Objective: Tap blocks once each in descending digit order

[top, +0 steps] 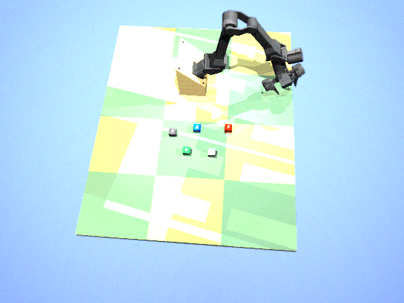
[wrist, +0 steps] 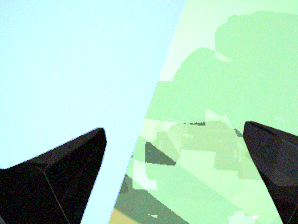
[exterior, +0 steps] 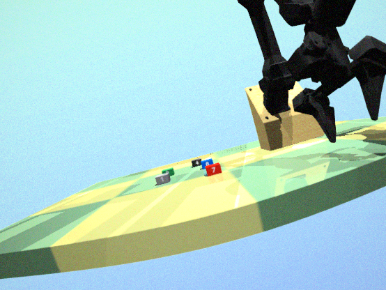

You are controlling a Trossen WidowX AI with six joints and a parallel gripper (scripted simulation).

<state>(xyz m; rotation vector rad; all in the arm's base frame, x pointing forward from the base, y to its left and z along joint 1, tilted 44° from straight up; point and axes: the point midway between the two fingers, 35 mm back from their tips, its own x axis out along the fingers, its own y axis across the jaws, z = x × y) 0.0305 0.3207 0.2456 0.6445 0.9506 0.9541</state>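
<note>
Right now the red block is 190 mm ahead of my gripper tip, 260 mm to the right of it and 30 mm below it. From my gripper tip the other things lie so: green block: 320 mm ahead, 450 mm to the right, 30 mm below; blue block: 200 mm ahead, 410 mm to the right, 30 mm below; grey-white block: 320 mm ahead, 330 mm to the right, 30 mm below.
</note>
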